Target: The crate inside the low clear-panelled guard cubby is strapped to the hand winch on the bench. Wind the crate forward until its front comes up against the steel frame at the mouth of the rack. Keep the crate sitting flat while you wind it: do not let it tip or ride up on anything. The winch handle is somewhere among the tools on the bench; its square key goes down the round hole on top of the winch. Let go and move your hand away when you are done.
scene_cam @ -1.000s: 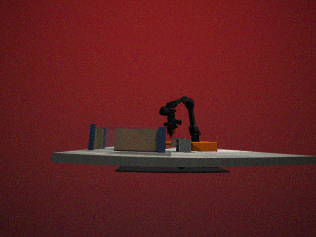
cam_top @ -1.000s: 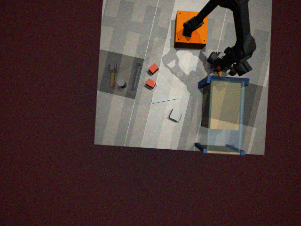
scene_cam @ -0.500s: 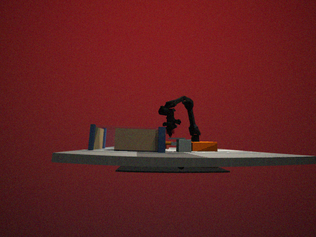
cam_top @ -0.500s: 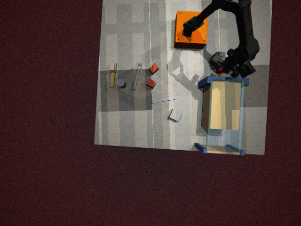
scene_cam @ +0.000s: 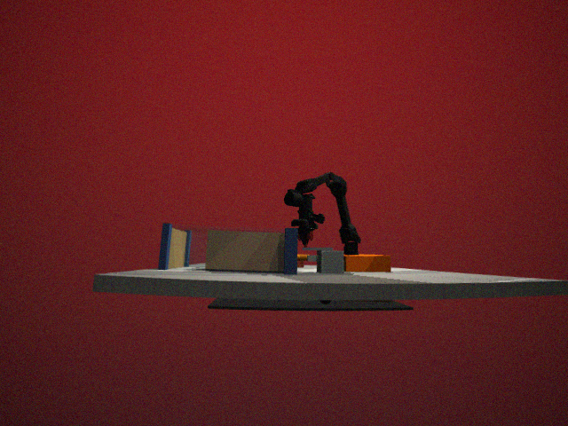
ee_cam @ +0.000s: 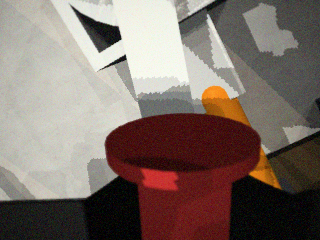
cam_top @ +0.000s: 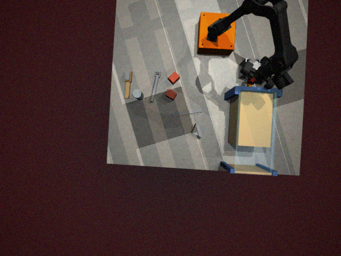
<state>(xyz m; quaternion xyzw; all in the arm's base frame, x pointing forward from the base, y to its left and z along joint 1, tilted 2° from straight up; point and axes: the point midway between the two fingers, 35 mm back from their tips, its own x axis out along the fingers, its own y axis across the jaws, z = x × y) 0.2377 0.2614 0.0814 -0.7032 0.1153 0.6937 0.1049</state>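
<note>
Right now my gripper tip is 40 mm past the grey crank handle, 10 mm to the right of it and 10 mm above it. The rest, counted from my gripper tip: winch: 110 mm behind, 80 mm below; red knob: 20 mm above; blue frame: 60 mm ahead, 40 mm to the left.
</note>
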